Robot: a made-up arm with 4 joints. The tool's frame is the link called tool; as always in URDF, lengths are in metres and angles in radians. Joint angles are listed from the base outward. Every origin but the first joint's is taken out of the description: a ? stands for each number. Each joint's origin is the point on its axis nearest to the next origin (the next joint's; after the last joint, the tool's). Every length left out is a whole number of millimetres.
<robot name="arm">
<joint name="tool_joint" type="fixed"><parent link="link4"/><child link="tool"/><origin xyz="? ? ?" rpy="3.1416 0 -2.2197"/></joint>
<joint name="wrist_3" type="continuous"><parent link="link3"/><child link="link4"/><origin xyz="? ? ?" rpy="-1.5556 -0.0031 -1.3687"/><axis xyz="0 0 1"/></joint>
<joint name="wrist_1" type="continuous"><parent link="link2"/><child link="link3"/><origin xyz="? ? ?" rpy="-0.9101 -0.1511 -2.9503"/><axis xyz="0 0 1"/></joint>
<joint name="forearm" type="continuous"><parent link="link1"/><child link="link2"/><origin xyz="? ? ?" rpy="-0.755 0.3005 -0.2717"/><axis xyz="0 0 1"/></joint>
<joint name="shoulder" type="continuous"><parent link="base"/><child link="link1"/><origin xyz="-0.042 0.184 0.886" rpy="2.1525 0.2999 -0.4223"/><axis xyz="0 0 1"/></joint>
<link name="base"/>
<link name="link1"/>
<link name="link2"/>
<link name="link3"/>
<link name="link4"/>
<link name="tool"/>
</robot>
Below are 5 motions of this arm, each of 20 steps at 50 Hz.
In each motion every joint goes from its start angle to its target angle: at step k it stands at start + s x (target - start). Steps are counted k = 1, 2, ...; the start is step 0. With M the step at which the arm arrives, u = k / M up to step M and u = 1 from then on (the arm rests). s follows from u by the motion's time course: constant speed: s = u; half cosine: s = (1 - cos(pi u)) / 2; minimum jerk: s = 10 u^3 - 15 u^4 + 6 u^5.
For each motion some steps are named. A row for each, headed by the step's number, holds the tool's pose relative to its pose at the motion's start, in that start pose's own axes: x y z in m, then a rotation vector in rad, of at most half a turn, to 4 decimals.
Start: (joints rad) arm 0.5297 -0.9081 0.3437 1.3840
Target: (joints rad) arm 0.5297 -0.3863 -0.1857 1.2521
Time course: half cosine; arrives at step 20
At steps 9, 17, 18, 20:
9: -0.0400 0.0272 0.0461 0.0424 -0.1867 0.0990
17: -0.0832 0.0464 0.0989 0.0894 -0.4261 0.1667
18: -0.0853 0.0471 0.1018 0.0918 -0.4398 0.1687
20: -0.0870 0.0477 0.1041 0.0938 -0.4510 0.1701

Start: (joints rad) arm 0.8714 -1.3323 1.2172 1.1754
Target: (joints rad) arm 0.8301 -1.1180 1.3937 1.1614
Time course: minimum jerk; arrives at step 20
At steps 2, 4, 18, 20:
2: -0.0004 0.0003 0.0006 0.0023 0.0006 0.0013
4: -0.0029 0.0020 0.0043 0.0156 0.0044 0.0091
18: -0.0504 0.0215 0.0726 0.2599 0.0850 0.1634
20: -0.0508 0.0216 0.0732 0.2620 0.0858 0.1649

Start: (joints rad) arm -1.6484 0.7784 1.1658 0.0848
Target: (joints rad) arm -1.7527 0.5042 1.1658 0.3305
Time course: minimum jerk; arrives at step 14
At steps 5, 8, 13, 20:
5: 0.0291 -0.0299 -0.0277 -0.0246 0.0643 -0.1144
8: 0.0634 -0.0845 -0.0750 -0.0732 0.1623 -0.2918
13: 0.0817 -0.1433 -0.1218 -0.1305 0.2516 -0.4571
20: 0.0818 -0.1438 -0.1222 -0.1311 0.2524 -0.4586

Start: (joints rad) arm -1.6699 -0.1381 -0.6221 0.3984
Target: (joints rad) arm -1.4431 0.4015 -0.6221 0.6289
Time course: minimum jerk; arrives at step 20
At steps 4, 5, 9, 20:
4: 0.0120 -0.0110 0.0170 0.0247 -0.0262 -0.0340
5: 0.0210 -0.0203 0.0304 0.0443 -0.0465 -0.0609
9: 0.0695 -0.0949 0.1182 0.1782 -0.1754 -0.2434
20: 0.1007 -0.2946 0.2635 0.4567 -0.3974 -0.6144

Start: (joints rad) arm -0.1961 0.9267 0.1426 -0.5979
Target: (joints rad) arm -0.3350 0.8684 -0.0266 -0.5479
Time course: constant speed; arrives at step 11
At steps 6, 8, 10, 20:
6: -0.0114 0.0221 -0.0475 0.0251 0.1565 0.0214
8: -0.0175 0.0302 -0.0634 0.0313 0.2087 0.0302
10: -0.0247 0.0385 -0.0791 0.0365 0.2607 0.0399
20: -0.0287 0.0428 -0.0869 0.0387 0.2867 0.0451

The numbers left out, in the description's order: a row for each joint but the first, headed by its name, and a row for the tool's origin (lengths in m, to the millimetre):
tool: -0.378 -0.001 0
wrist_3: -0.036 0.068 0
wrist_1: -0.043 -0.022 0
forearm: 0.118 -0.153 0

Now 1 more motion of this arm.
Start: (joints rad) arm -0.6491 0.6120 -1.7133 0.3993
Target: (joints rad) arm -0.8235 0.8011 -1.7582 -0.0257
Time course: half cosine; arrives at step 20
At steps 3, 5, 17, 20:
3: -0.0059 0.0055 0.0013 -0.0030 -0.0055 0.0185
5: -0.0161 0.0145 0.0033 -0.0083 -0.0147 0.0498
17: -0.1152 0.0802 0.0105 -0.0629 -0.0886 0.3240
20: -0.1225 0.0837 0.0103 -0.0672 -0.0932 0.3429

